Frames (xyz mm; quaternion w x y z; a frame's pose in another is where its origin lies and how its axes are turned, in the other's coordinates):
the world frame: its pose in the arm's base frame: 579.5 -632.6 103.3 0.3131 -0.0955 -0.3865 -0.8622
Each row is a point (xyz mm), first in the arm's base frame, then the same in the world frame.
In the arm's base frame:
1: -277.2 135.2 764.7
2: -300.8 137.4 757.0
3: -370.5 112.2 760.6
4: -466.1 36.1 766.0
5: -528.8 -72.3 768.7
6: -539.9 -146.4 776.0
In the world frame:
1: 584.2 -512.4 1075.7
2: 598.6 -532.6 1073.8
3: 666.6 -560.5 1063.4
4: 779.4 -577.5 1019.2
5: 880.2 -559.6 947.1
6: 926.5 -524.5 899.2

